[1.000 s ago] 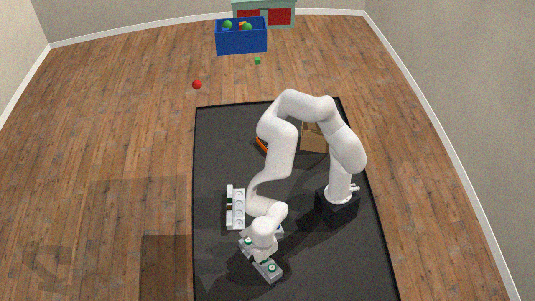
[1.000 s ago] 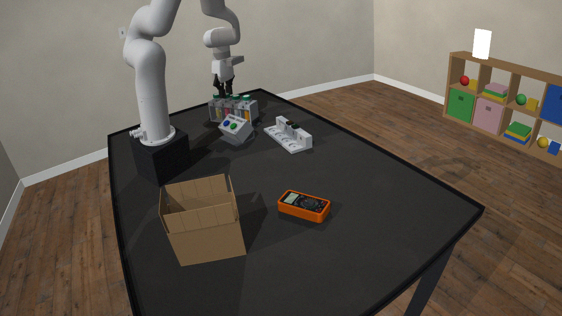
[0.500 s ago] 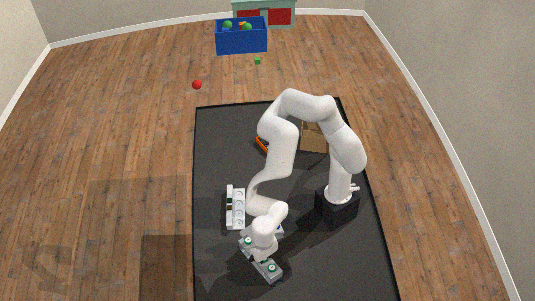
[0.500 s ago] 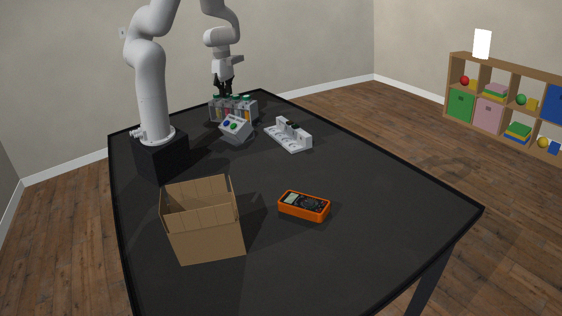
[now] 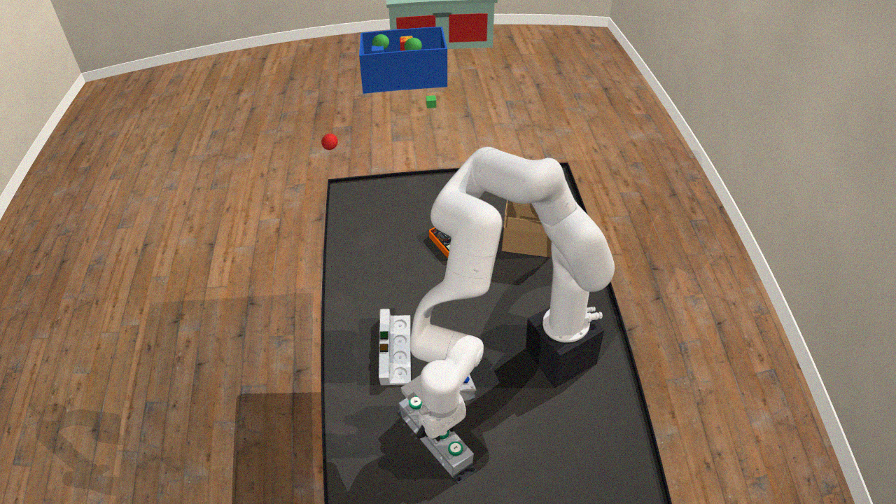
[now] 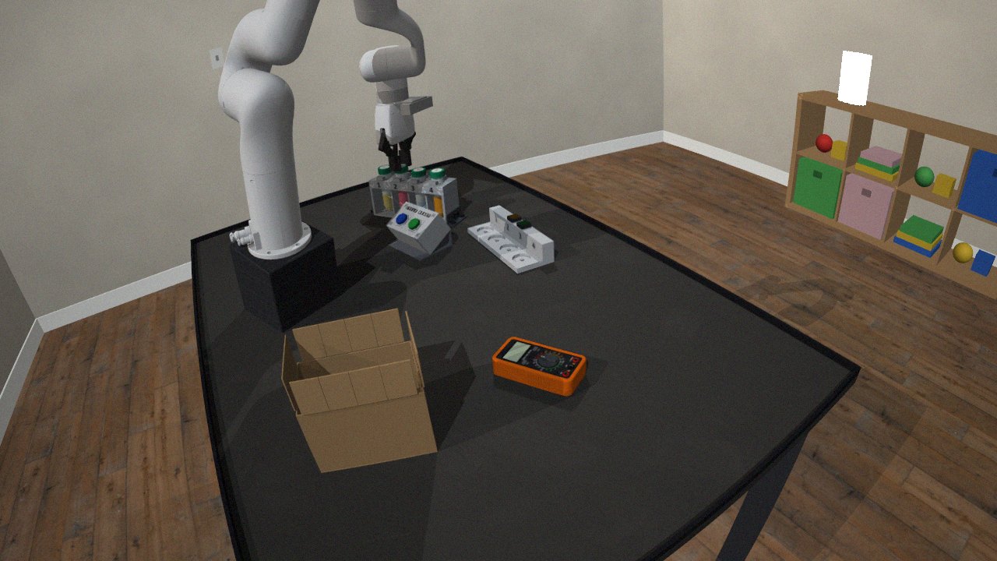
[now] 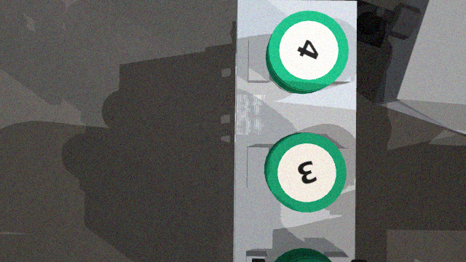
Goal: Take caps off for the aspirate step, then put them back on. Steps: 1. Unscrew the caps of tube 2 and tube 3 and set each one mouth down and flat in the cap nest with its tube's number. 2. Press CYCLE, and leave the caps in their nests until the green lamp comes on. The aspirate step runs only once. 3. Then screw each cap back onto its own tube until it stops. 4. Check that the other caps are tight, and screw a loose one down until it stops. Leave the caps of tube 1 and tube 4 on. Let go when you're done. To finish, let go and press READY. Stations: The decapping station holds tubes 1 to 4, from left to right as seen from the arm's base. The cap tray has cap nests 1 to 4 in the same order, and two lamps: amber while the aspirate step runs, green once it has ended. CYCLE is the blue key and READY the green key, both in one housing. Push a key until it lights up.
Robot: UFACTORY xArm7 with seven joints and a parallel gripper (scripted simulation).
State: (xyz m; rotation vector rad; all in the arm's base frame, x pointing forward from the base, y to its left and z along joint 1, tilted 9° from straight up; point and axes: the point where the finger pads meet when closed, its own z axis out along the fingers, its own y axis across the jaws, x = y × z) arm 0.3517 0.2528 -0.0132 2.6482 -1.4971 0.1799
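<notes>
My gripper is now 50 mm short of the cap, 90 mm to the left of it and 30 mm above it. The rest, counted from my hand: blue key: 80 mm behind, 170 mm to the right, 70 mm below; then green key: 70 mm behind, 210 mm to the right, 70 mm below; then key housing: 50 mm behind, 190 mm to the right, 90 mm below.
</notes>
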